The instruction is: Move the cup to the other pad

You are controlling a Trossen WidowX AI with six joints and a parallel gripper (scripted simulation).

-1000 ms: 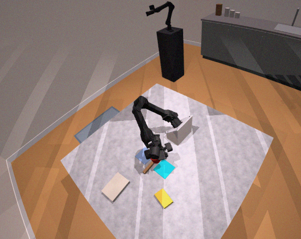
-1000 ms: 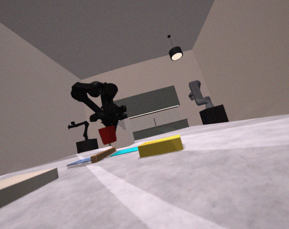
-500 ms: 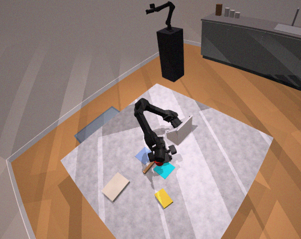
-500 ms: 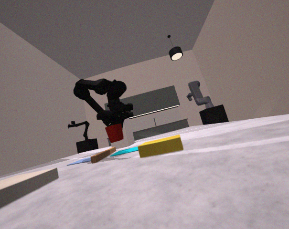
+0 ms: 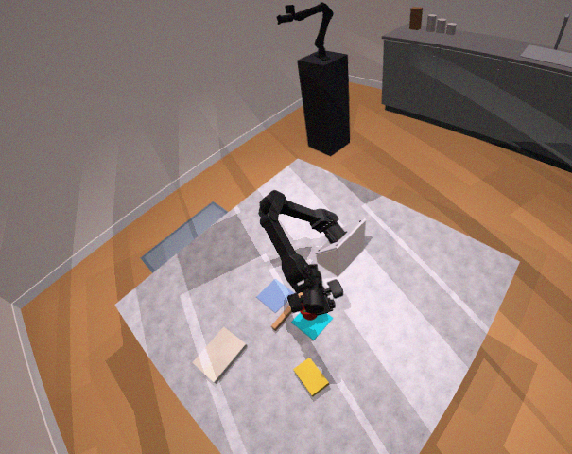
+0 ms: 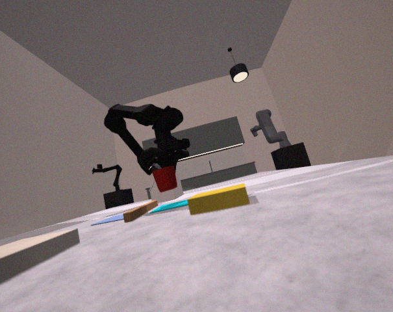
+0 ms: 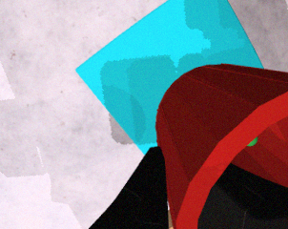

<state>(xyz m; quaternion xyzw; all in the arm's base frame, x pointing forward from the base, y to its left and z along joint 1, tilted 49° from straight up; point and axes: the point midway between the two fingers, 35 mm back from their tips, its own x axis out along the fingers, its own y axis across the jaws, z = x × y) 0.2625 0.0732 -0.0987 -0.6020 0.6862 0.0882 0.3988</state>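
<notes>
Now: the green marble 40 mm ahead of my gripper tip, 30 mm to the right of it and 20 mm below it. The rest, counted from my gripper tip: red cup (30 mm ahead, 20 mm to the right); wooden bar (100 mm to the right, 90 mm below, 40 mm ahead); cyan pad (100 mm below, 30 mm ahead, 10 mm to the right).
</notes>
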